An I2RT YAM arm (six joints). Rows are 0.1 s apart.
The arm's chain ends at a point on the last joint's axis. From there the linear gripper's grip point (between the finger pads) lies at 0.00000 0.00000 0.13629 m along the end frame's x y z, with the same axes.
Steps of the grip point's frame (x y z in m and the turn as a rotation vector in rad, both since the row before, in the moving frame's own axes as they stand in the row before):
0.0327, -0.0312, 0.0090, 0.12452, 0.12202, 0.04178
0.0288, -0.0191, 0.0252, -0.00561, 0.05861, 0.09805
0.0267, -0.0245, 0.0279, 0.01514, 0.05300, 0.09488
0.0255, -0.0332, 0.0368, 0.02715, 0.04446, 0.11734
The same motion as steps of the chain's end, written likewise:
0.0158, -0.0147, 0.0111, 0.12452, 0.12202, 0.04178
0.0209, -0.0203, 0.0254, -0.00561, 0.05861, 0.09805
0.0194, -0.0228, 0.0281, 0.01514, 0.05300, 0.09488
0.0192, -0.0299, 0.0370, 0.02715, 0.04446, 0.11734

